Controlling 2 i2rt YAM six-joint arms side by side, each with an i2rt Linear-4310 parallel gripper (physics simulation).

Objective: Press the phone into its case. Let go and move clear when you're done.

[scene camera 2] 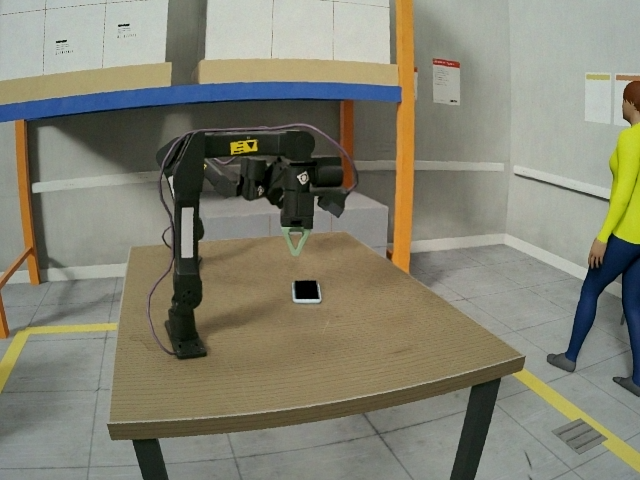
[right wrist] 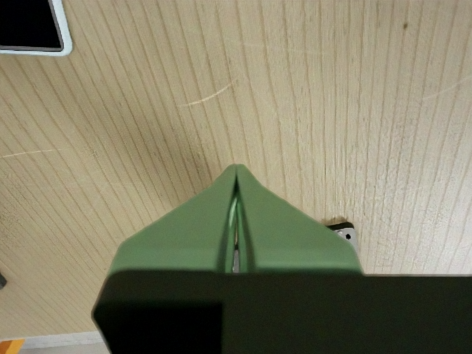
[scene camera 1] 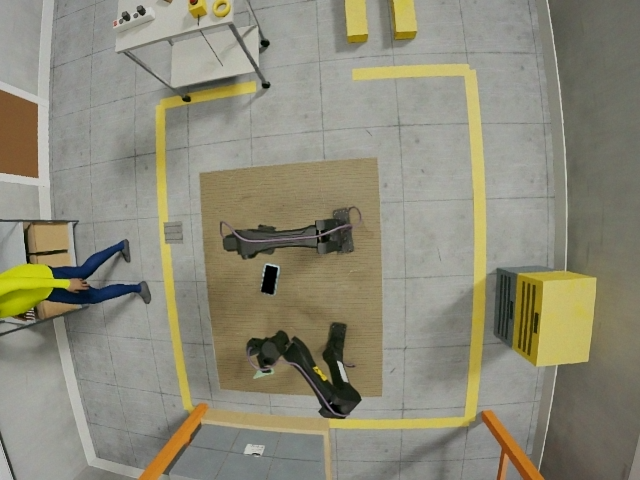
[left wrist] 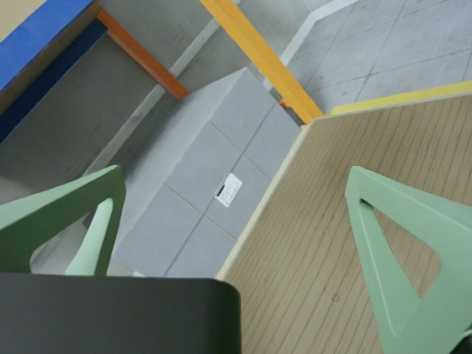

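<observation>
The black-screened phone (scene camera 1: 269,279) (scene camera 2: 306,290) (right wrist: 27,22) lies screen up inside its pale blue case on the table. The case rim (scene camera 2: 307,301) (right wrist: 68,44) shows around it, and the phone looks level in it; any small gap is too fine to tell. My right gripper (scene camera 2: 295,253) (right wrist: 236,176) is shut and empty, raised above the table and apart from the phone. In scene camera 1 its fingers are hidden under the arm. My left gripper (left wrist: 235,178) is open and empty, far from the phone, near the table's lower edge in scene camera 1.
The wooden table (scene camera 1: 310,180) (scene camera 2: 310,382) carries both arm bases. A metal base part (right wrist: 348,234) shows in the right wrist view. Off the table are a grey block (left wrist: 210,175), an orange post (scene camera 2: 405,155), a white cart (scene camera 1: 175,31) and a person in yellow (scene camera 1: 31,289) (scene camera 2: 628,196).
</observation>
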